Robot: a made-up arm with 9 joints. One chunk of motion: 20 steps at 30 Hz.
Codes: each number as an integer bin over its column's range. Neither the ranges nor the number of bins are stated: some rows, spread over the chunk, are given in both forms.
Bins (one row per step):
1: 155 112 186 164 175 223
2: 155 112 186 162 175 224
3: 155 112 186 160 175 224
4: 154 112 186 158 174 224
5: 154 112 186 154 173 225
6: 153 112 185 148 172 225
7: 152 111 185 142 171 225
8: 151 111 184 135 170 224
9: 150 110 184 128 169 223
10: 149 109 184 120 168 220
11: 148 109 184 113 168 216
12: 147 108 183 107 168 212
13: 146 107 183 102 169 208
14: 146 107 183 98 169 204
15: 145 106 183 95 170 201
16: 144 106 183 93 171 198
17: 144 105 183 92 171 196
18: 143 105 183 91 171 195
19: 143 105 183 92 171 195
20: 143 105 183 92 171 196
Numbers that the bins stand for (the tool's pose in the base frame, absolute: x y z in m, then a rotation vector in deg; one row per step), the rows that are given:
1: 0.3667 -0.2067 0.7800 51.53 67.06 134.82
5: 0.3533 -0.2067 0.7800 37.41 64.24 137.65
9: 0.3000 -0.2333 0.7533 0.71 58.59 134.82
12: 0.2600 -0.2600 0.7400 -28.94 57.18 119.29
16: 0.2200 -0.2867 0.7400 -48.71 61.41 99.53
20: 0.2067 -0.3000 0.7400 -50.12 61.41 96.71
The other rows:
2: 0.3667 -0.2067 0.7800 48.71 67.06 136.24
3: 0.3667 -0.2067 0.7800 45.88 67.06 136.24
4: 0.3533 -0.2067 0.7800 43.06 65.65 136.24
6: 0.3400 -0.2067 0.7667 28.94 62.82 137.65
7: 0.3267 -0.2200 0.7667 20.47 61.41 137.65
8: 0.3133 -0.2200 0.7533 10.59 60.00 136.24
10: 0.2867 -0.2467 0.7533 -10.59 57.18 130.59
11: 0.2733 -0.2467 0.7533 -20.47 57.18 124.94
13: 0.2467 -0.2733 0.7400 -36.00 58.59 113.65
14: 0.2467 -0.2733 0.7400 -41.65 58.59 108.00
15: 0.2333 -0.2867 0.7400 -45.88 60.00 103.76
17: 0.2200 -0.3000 0.7400 -50.12 61.41 96.71
18: 0.2067 -0.3000 0.7400 -51.53 61.41 95.29
19: 0.2067 -0.3000 0.7400 -50.12 61.41 95.29

